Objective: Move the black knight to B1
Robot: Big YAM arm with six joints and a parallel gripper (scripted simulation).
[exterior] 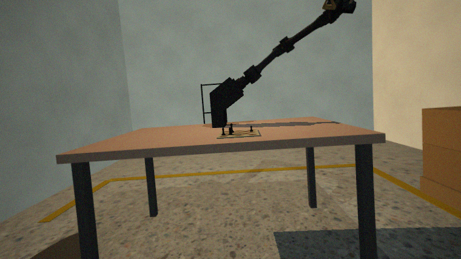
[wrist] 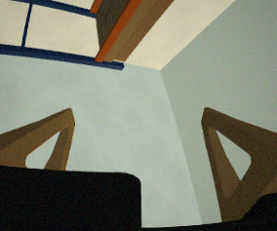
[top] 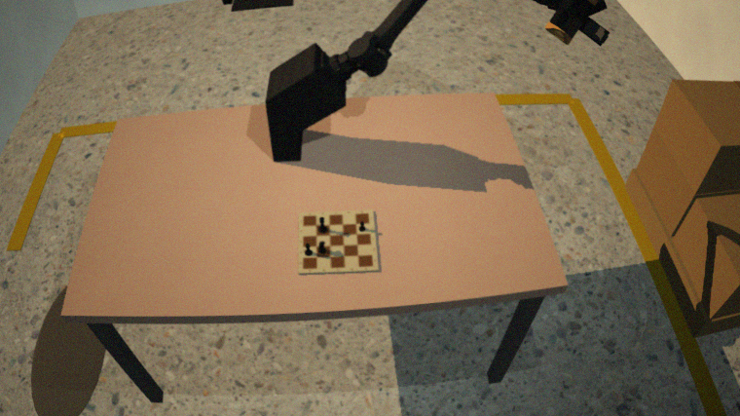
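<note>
Now: the black chess piece 7 cm ahead of my hand, 62 cm to the right of it and 70 cm below it. From my hand the other things lie so: chessboard (3 cm ahead, 54 cm to the right, 72 cm below); then pawn (1 cm behind, 47 cm to the right, 70 cm below).
</note>
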